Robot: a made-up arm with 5 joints.
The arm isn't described. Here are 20 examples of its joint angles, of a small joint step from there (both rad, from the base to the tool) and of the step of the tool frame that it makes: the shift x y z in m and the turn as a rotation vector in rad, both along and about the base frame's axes.
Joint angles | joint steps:
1: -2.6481 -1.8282 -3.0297 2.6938 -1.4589 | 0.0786 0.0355 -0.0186 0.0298 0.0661
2: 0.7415 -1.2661 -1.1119 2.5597 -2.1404 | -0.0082 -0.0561 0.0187 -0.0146 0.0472
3: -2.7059 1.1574 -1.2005 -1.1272 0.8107 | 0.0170 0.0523 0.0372 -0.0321 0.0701
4: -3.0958 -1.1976 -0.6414 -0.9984 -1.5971 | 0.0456 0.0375 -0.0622 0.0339 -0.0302
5: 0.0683 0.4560 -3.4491 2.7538 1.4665 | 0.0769 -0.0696 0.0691 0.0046 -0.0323
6: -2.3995 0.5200 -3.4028 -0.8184 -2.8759 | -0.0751 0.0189 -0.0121 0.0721 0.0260
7: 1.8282 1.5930 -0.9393 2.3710 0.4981 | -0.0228 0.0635 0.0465 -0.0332 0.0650
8: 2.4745 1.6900 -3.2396 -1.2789 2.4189 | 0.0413 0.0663 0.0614 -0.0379 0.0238
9: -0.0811 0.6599 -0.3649 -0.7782 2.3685 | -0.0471 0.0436 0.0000 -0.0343 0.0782
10: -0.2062 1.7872 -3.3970 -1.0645 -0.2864 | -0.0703 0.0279 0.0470 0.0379 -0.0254
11: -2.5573 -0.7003 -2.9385 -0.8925 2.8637 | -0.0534 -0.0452 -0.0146 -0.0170 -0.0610
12: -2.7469 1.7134 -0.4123 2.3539 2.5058 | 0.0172 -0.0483 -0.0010 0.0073 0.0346
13: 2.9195 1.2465 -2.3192 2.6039 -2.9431 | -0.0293 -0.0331 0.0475 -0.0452 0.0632
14: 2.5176 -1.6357 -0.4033 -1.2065 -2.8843 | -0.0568 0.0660 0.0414 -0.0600 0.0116
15: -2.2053 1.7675 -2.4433 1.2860 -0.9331 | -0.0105 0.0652 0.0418 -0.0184 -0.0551
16: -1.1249 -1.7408 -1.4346 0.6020 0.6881 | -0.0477 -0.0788 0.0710 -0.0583 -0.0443
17: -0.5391 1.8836 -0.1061 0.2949 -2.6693 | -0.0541 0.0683 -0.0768 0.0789 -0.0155
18: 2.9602 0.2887 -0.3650 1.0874 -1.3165 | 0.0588 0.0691 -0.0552 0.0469 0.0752
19: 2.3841 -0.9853 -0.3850 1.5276 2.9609 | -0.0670 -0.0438 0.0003 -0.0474 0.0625
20: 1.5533 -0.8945 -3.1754 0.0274 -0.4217 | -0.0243 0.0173 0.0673 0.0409 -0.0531
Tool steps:
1: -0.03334 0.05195 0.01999 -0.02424 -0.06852 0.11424
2: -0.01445 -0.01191 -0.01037 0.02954 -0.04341 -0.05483
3: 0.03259 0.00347 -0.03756 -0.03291 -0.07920 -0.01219
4: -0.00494 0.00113 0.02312 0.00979 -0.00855 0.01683
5: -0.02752 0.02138 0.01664 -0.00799 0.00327 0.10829
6: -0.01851 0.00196 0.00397 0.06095 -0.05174 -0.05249
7: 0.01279 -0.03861 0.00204 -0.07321 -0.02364 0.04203
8: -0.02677 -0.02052 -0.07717 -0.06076 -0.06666 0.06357
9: -0.00880 -0.01826 -0.01364 0.03680 0.00548 -0.11651
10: 0.00285 -0.05786 -0.03999 0.01462 0.11260 -0.09223
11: 0.04332 -0.01207 -0.03585 -0.09189 0.03319 -0.06203
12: -0.01023 -0.00470 0.00064 -0.03153 0.03221 0.04769
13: 0.00631 0.02067 0.00519 0.06857 0.01513 -0.03276
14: -0.03448 0.01416 -0.00454 -0.02804 -0.03823 -0.04523
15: 0.02560 0.04693 -0.05979 0.05103 -0.07980 0.03324
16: 0.01973 0.02076 -0.03582 -0.06956 -0.00646 -0.08579
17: -0.00819 0.01694 -0.01991 0.04901 0.05228 -0.06201
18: -0.01536 -0.01457 -0.01330 0.05497 -0.06990 0.02078
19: 0.01106 0.00577 0.01086 0.06956 0.05896 -0.12908
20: -0.01841 0.02339 0.05312 -0.12426 0.04321 -0.05980
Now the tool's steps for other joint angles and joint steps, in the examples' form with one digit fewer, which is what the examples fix.
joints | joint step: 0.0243 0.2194 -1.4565 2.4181 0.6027 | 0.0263 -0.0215 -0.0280 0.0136 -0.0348
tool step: -0.0032 0.0138 0.0223 0.0333 -0.0347 0.0401
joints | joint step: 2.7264 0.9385 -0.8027 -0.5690 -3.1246 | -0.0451 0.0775 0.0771 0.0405 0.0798
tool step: 0.0695 -0.0073 -0.0523 -0.1065 -0.1655 -0.1204
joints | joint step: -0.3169 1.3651 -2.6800 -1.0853 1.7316 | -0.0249 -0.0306 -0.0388 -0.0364 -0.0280
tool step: -0.0203 -0.0156 0.0430 -0.0511 -0.0944 -0.0465
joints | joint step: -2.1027 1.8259 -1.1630 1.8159 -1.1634 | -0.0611 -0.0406 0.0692 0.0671 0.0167
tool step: -0.0041 0.0029 0.0331 0.0861 -0.0429 -0.0474
